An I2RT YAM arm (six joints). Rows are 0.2 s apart.
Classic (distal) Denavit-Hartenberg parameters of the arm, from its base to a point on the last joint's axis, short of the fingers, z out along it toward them. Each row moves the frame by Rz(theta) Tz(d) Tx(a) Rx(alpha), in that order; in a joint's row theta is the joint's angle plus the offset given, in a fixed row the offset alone. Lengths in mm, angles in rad.
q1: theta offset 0; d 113.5; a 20; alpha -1.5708
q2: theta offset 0; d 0; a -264; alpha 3.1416
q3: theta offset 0.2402; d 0; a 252.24; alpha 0
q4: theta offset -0.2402; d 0; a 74; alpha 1.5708
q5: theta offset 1.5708; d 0; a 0; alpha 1.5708
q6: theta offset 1.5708; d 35.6; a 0; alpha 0
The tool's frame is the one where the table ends.
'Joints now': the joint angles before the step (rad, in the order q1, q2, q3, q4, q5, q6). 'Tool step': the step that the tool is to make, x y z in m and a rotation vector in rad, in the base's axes. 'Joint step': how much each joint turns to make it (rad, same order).
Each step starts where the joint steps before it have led.
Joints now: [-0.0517, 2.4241, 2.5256, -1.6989, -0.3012, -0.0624]
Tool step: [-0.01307, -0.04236, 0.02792, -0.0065, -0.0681, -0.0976]
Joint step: [-0.0969, -0.0603, 0.0088, -0.0004, -0.0003, 0.0008]
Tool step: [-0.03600, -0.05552, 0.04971, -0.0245, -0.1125, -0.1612]
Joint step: [-0.1438, -0.1209, -0.0005, 0.0000, 0.0011, 0.0184]
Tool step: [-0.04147, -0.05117, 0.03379, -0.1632, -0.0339, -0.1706]
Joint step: [-0.1412, -0.0900, -0.0003, 0.0000, 0.1434, 0.0002]
